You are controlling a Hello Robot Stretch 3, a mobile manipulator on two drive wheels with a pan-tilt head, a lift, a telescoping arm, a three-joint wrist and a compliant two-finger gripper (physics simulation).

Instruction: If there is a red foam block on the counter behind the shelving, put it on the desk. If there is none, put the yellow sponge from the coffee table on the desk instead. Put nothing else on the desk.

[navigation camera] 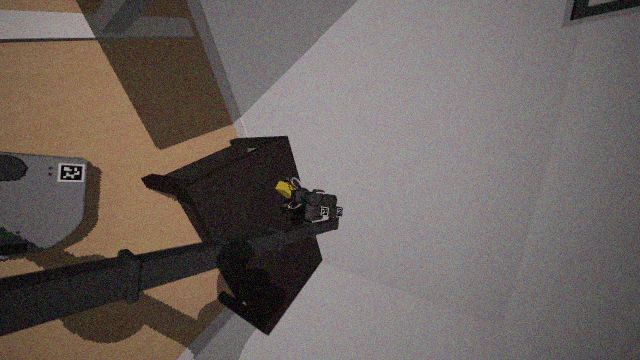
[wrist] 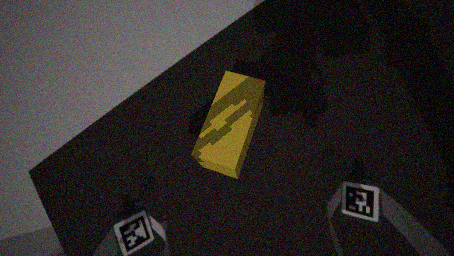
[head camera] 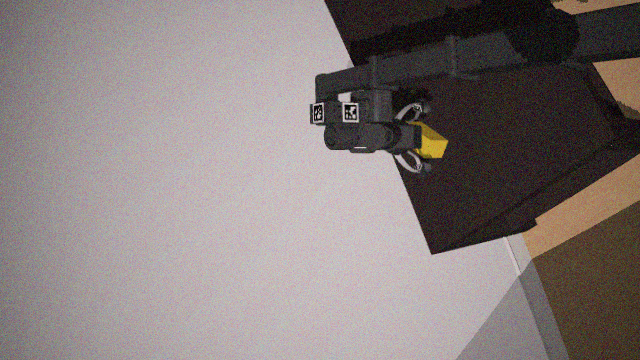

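Pixels of known places: gripper, fingertip midpoint: (navigation camera: pixel 286 191) (head camera: pixel 425 138); robot's base at its link origin: (navigation camera: pixel 6 166).
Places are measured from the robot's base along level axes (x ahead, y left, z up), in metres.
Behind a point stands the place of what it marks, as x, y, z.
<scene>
The yellow sponge (head camera: pixel 434 143) @(-0.013, -0.788, 0.494) (navigation camera: pixel 284 188) @(-0.012, -0.788, 0.509) (wrist: pixel 231 127) lies on a dark table top (head camera: pixel 480 170) @(0.047, -0.689, 0.450) (navigation camera: pixel 237 190) @(-0.028, -0.568, 0.450) (wrist: pixel 300 155), near the edge by the light wall. The frames do not show clearly whether this is the coffee table or the desk. My gripper (head camera: pixel 425 137) @(-0.024, -0.768, 0.545) (navigation camera: pixel 289 194) @(-0.024, -0.768, 0.545) (wrist: pixel 241 181) @(-0.024, -0.768, 0.545) is open above the table. In the wrist view the sponge lies ahead of the fingertips and between their lines, touching neither. In the head view part of the sponge is hidden behind the gripper body. No red foam block shows in these views.
My arm (head camera: pixel 480 52) @(-0.103, -0.357, 0.878) (navigation camera: pixel 170 266) @(-0.099, -0.159, 0.880) stretches across the table top. My grey base (navigation camera: pixel 45 202) @(-0.099, -0.079, 0.160) stands on the wood floor (navigation camera: pixel 120 215) @(-0.188, -0.303, 0.001). A light wall (head camera: pixel 175 200) @(0.091, -0.975, 1.029) (navigation camera: pixel 425 175) @(0.103, -0.969, 1.100) runs along the table's far edge. A dark frame (navigation camera: pixel 579 11) @(0.484, -0.718, 1.427) shows at the top right.
</scene>
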